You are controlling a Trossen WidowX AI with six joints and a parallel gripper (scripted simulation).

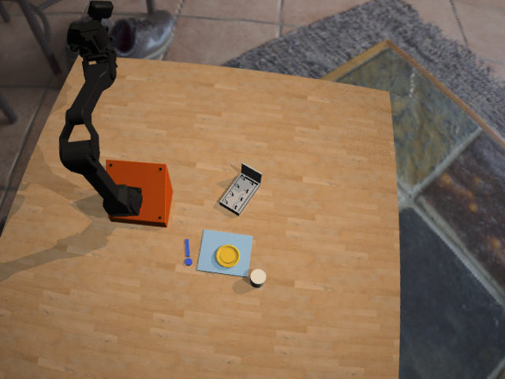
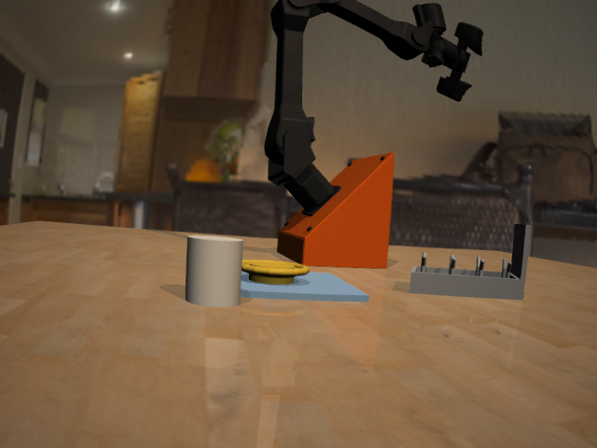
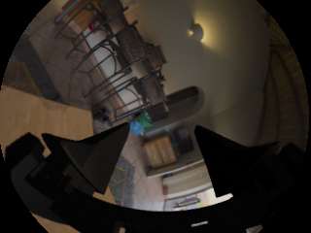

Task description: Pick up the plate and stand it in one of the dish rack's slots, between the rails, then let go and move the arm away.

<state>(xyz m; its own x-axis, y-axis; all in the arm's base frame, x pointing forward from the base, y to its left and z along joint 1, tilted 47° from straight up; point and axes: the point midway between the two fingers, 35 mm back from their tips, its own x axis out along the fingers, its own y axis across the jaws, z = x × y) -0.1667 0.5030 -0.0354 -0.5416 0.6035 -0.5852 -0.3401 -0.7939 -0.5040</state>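
Now: gripper tip 480 mm short of the yellow plate, 520 mm to the left of it and 420 mm above it. Also, from my gripper tip: grey dish rack: 490 mm ahead, 310 mm to the right, 420 mm below; then blue spoon: 360 mm ahead, 530 mm to the right, 440 mm below; then beige cup: 570 mm ahead, 580 mm to the right, 420 mm below.
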